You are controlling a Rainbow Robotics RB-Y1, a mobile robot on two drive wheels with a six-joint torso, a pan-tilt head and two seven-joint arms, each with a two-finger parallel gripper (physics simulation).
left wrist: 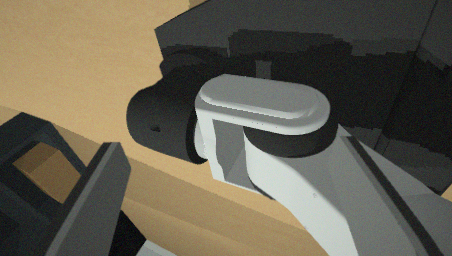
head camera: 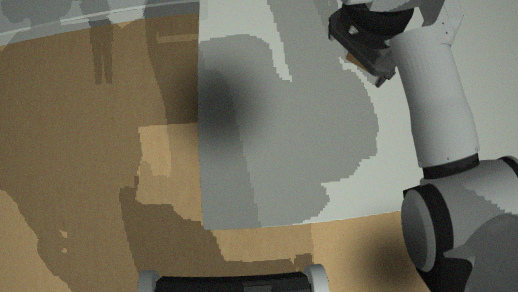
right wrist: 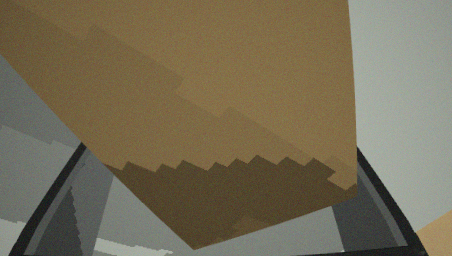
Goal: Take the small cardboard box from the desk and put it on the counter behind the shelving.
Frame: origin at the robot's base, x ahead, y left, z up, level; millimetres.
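Seen in the pictures: left gripper, fingertip midpoint: (left wrist: 229, 152); right gripper, fingertip midpoint: (head camera: 356, 59) (right wrist: 217, 140).
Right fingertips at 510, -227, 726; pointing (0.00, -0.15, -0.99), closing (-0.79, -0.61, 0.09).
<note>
A point is followed by its place in that frame, as x, y, z.
The small cardboard box (head camera: 355, 60) {504, -221, 734} (right wrist: 225, 75) {543, -268, 771} is brown. In the right wrist view it is large, with one corner pointing down between the fingers. In the head view a small part of it shows beside my right gripper (head camera: 357, 58) {510, -227, 726} (right wrist: 220, 149) {510, -227, 726}, at the upper right, over the pale desk (head camera: 357, 187) {304, -203, 721}. The right gripper is open, its fingers wide on either side of the box's lower part. Whether a finger touches the box I cannot tell. My left gripper (left wrist: 229, 152) {-211, 216, 497} is open, with nothing held between its fingers. The counter and the shelving cannot be made out.
The desk's left and front edges border the brown floor (head camera: 65, 125) {618, 619, 1}. A grey surface (head camera: 30, 25) {1051, 828, 98} runs along the upper left. In the left wrist view, white and black robot parts and a large dark body (left wrist: 380, 90) {-101, 66, 169} stand close beyond the fingers.
</note>
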